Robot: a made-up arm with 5 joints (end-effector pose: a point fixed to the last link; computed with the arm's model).
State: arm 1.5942 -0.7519 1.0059 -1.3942 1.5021
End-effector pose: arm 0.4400 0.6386 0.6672 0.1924 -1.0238 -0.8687
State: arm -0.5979 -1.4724 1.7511 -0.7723 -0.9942
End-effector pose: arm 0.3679 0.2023 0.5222 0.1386 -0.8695 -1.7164
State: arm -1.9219 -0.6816 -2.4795 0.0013 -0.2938
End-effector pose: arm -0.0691 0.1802 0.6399 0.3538 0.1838 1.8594
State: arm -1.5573 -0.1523 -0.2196 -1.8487 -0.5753
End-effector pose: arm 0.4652 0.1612 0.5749 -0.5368 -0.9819 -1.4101
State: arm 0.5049 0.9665 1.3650 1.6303 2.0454
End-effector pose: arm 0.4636 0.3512 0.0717 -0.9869 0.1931 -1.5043
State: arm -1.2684 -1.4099 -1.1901 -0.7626 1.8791
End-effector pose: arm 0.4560 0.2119 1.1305 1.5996 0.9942 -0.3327
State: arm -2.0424 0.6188 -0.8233 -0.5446 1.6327
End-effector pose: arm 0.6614 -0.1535 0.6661 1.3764 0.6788 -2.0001
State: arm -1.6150 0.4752 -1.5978 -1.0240 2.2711
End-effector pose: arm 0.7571 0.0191 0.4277 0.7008 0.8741 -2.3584
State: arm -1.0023 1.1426 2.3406 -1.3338 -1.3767
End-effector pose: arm 0.0315 0.0454 0.6973 1.7583 1.1908 1.3060
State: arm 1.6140 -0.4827 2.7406 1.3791 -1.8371
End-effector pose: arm 0.3366 0.0169 0.4469 -0.4968 -0.6462 2.8342
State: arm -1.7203 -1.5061 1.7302 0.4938 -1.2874
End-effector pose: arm 0.2788 0.2487 0.7275 0.8362 -2.2725 -1.5567
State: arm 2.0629 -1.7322 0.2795 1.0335 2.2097
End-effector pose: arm -0.0818 0.2306 -0.0465 1.1105 -1.8373 1.7603
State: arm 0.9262 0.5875 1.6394 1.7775 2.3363
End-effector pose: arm 0.3449 0.3547 0.0257 -1.1012 0.3114 -1.4796
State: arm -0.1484 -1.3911 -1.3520 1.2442 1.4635
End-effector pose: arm -0.0818 0.6316 0.8375 -0.8594 2.3060 0.9732
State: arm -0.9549 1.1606 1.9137 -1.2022 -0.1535
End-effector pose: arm 0.3174 0.3781 0.7763 1.2755 2.5415 0.7976
